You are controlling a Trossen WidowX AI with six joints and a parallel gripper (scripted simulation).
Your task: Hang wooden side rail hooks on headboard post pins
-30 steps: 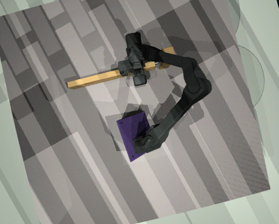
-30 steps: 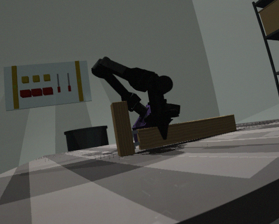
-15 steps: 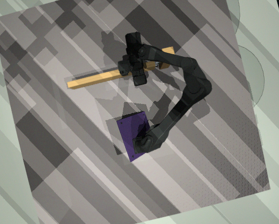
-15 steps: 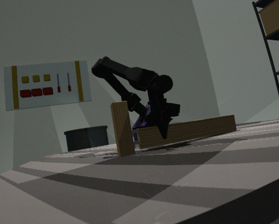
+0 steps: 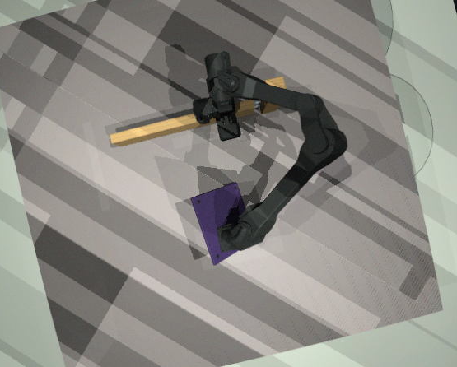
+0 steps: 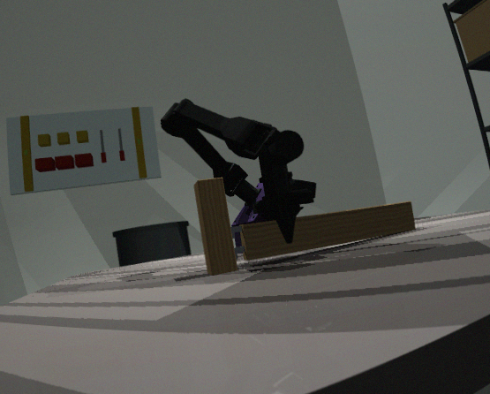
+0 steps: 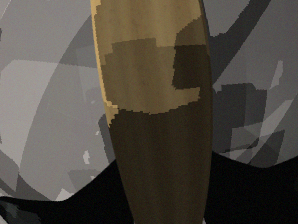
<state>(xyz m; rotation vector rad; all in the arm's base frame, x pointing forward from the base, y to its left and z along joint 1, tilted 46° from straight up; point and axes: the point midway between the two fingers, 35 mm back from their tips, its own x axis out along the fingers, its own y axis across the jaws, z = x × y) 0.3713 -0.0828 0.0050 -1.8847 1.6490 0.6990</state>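
My gripper tip is now 10 mm short of the headboard post, 140 mm to the left of it and 60 mm below it.
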